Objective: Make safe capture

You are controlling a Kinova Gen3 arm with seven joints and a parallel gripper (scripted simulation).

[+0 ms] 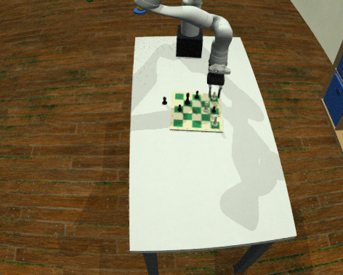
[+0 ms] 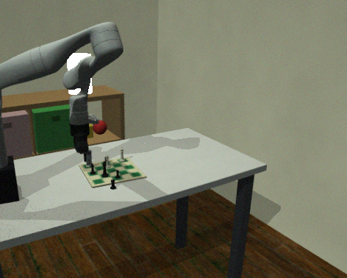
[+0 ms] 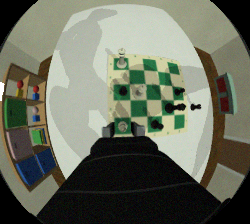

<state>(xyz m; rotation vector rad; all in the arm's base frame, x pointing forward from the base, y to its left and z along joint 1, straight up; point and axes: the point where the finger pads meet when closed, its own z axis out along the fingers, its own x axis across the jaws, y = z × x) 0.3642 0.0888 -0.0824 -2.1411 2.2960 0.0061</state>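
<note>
Now: the green-and-cream chessboard 8 cm to the right of my hand, 7 cm ahead of it and 3 cm below it. The rest, counted from my hand: tall white piece: 15 cm ahead, 1 cm to the right; then tall black piece: 12 cm to the right, 3 cm ahead.
</note>
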